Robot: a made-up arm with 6 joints.
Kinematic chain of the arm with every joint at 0, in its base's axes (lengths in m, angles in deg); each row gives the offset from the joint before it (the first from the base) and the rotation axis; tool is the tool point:
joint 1: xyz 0 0 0.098 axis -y
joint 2: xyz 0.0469 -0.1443 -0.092 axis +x
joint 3: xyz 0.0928 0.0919 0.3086 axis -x
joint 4: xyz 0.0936 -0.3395 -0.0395 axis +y
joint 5: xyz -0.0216 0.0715 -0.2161 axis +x
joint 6: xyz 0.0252 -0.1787 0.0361 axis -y
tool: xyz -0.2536 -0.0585 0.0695
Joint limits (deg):
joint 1: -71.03..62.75
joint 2: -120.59..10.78
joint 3: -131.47..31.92
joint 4: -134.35..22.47
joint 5: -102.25..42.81
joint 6: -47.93..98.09
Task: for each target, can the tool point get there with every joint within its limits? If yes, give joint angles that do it. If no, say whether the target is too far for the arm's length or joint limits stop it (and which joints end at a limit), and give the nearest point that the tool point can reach.
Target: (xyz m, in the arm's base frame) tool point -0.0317 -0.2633 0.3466
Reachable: yes | joints 7.83 -97.13 -10.85 5.82 2.91 56.33
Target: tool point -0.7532 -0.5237 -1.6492
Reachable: no: too far | nearest point -0.3975 -0.2440 -0.8240 | short by 0.941 m
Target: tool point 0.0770 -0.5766 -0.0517
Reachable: yes | joints -29.64 -21.99 -3.94 -3.29 -5.74 78.54
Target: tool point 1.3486 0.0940 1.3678
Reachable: no: too far | nearest point 0.6702 -0.0184 0.7291 | short by 0.938 m
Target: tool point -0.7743 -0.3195 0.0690
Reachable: no: joint limits stop it (at a limit: joint 1, joint 2, joint 4, joint 5) | nearest point -0.7191 -0.2879 0.0104 | short by 0.087 m
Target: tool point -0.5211 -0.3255 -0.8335
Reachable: no: joint limits stop it (at a limit: joint 2, joint 3, joint 6) | nearest point -0.4819 -0.2875 -0.7635 | short by 0.089 m
